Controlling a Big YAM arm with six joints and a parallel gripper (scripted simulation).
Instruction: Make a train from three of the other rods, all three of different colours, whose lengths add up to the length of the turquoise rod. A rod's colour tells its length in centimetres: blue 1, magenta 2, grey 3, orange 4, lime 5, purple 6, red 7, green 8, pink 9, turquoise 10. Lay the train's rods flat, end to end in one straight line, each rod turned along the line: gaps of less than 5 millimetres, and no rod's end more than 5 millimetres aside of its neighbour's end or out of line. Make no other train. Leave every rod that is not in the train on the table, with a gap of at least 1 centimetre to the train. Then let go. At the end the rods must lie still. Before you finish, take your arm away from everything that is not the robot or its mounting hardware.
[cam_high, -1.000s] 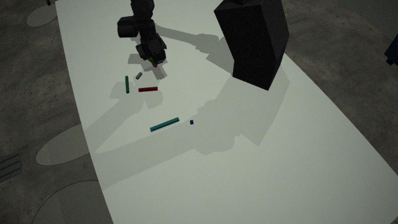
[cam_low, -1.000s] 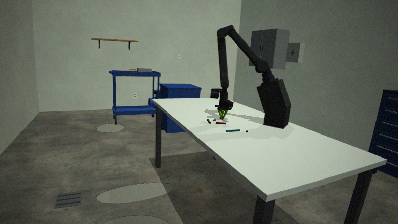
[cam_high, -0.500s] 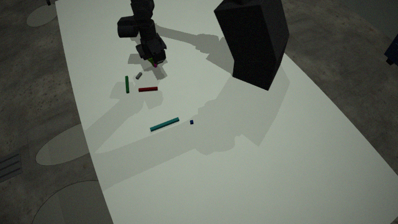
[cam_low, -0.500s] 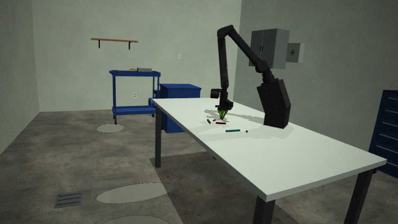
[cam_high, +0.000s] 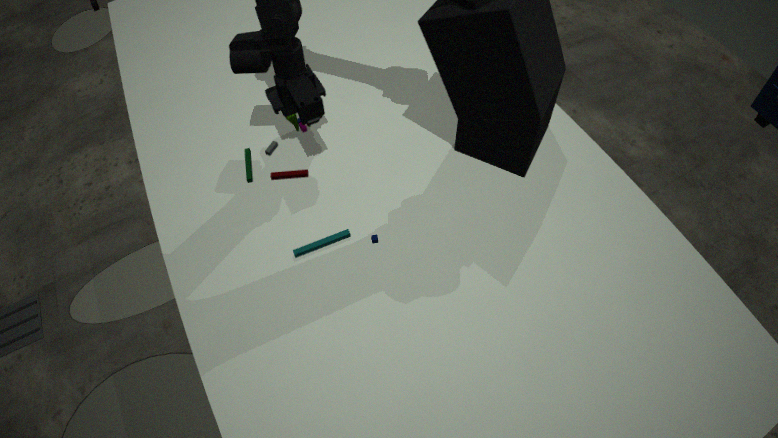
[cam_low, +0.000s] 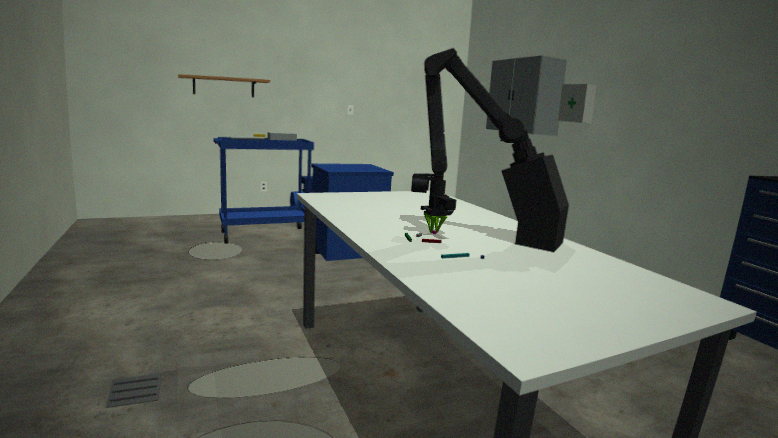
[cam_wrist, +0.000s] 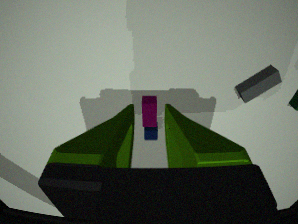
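The magenta rod is 10 mm below my hand. From my hand the other things lie so: green rod: 130 mm ahead, 50 mm to the left, 10 mm below; then grey rod: 70 mm ahead, 30 mm to the left, 10 mm below; then red rod: 110 mm to the left, 60 mm ahead, 10 mm below.
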